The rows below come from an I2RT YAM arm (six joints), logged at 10 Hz.
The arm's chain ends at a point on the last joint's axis. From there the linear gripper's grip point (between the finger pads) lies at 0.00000 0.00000 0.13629 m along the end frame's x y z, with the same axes.
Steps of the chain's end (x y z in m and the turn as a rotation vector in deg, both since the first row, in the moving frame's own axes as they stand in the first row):
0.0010 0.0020 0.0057 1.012 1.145 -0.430
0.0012 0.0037 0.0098 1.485 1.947 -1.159
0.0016 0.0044 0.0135 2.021 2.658 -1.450
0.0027 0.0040 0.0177 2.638 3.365 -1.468
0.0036 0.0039 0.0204 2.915 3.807 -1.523
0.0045 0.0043 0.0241 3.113 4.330 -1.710
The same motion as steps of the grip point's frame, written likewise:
0.0037 -0.0004 0.0057 1.012 1.145 -0.430
0.0058 0.0001 0.0097 1.485 1.947 -1.159
0.0079 -0.0005 0.0133 2.021 2.658 -1.450
0.0106 -0.0024 0.0173 2.638 3.365 -1.468
0.0126 -0.0031 0.0199 2.915 3.807 -1.523
0.0147 -0.0032 0.0235 3.113 4.330 -1.710

